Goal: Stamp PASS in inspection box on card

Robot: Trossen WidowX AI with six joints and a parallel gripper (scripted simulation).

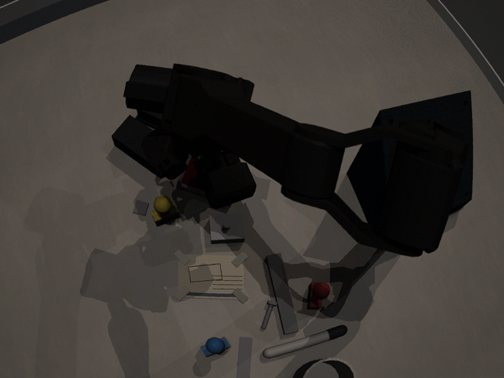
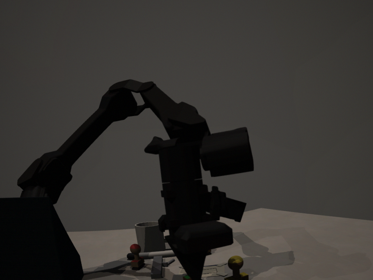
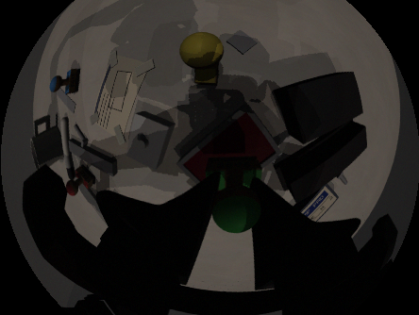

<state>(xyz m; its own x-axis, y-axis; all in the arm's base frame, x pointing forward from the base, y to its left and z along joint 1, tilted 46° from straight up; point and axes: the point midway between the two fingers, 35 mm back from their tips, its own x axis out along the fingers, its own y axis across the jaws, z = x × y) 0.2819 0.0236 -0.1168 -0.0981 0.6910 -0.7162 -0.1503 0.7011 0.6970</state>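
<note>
My gripper tip is now 50 mm above the red ink pad. From my gripper tip the other things lie so: green-knobbed stamp (right at my gripper tip); then blue pad tin (40 mm behind, 150 mm to the right, 40 mm below); then yellow stamp (80 mm ahead, 50 mm to the left, 40 mm below).
</note>
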